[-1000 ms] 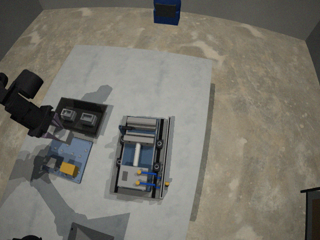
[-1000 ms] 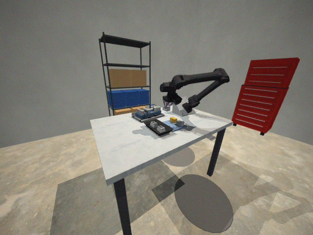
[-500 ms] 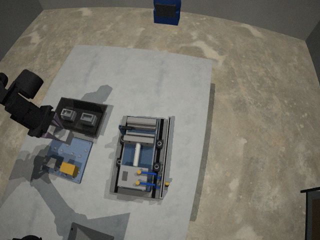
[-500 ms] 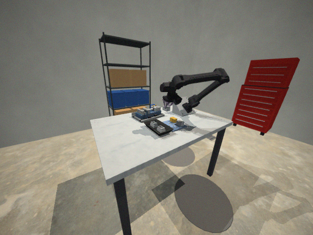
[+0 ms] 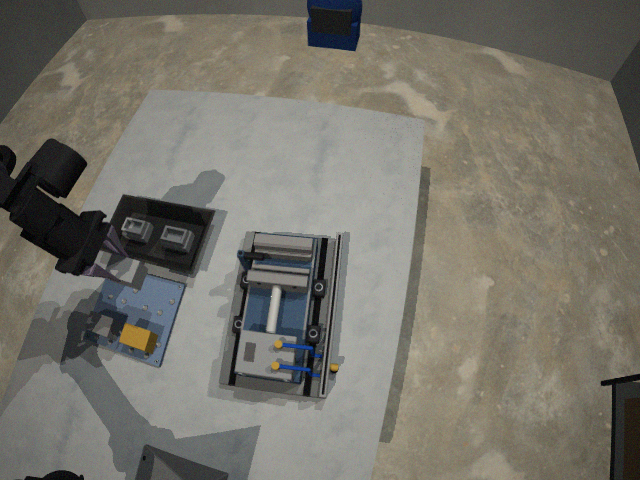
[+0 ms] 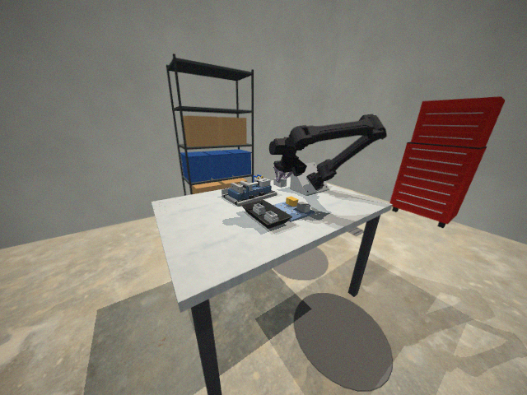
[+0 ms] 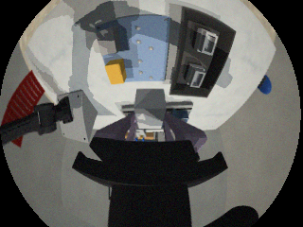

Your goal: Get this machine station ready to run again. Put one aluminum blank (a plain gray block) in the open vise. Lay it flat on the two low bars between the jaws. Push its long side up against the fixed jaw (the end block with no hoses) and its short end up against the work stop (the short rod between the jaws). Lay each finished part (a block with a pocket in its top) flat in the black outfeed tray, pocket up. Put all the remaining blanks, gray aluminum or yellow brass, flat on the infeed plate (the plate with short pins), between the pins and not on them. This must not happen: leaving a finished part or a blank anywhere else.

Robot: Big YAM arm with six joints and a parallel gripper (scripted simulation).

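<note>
The brass blank lies 90 mm behind my hand, 10 mm to the left of it and 140 mm below it. Also, from my hand: blue vise 250 mm to the right, 130 mm below; then pale rod 20 mm behind, 250 mm to the right, 90 mm below; then gray aluminum blank 10 mm to the right, 20 mm below.
</note>
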